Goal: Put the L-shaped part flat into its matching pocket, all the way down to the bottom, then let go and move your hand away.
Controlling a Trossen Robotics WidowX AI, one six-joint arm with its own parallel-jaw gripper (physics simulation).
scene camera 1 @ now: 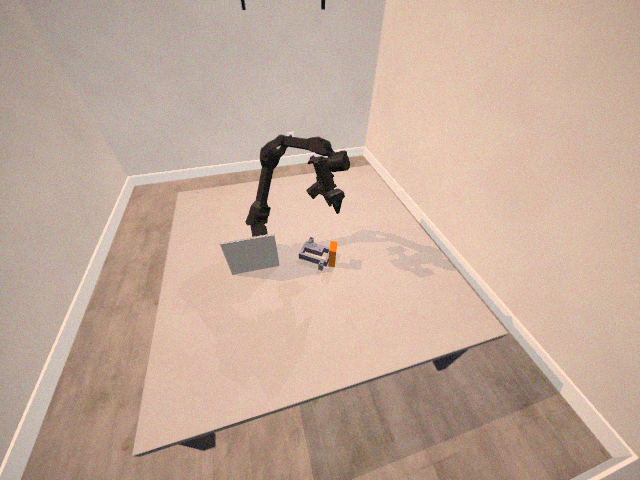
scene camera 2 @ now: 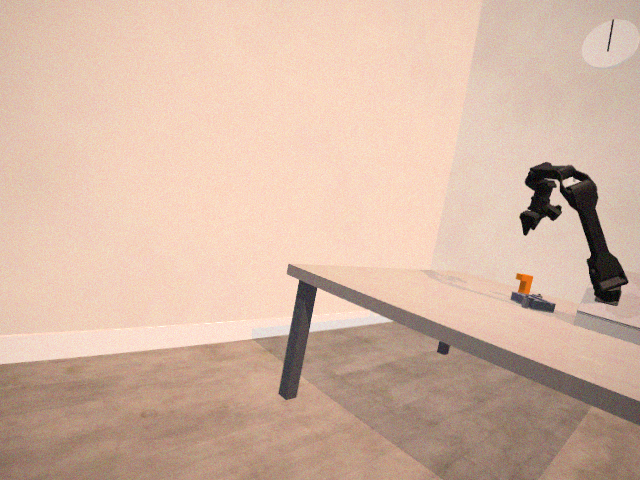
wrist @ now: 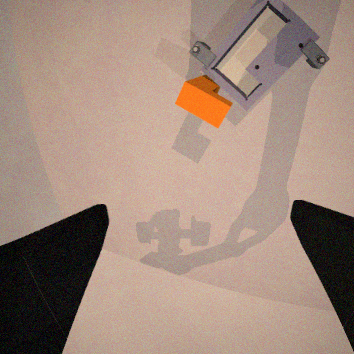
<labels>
The gripper is open, with nothing in its grasp. Also in view: an orange L-shaped part.
</labels>
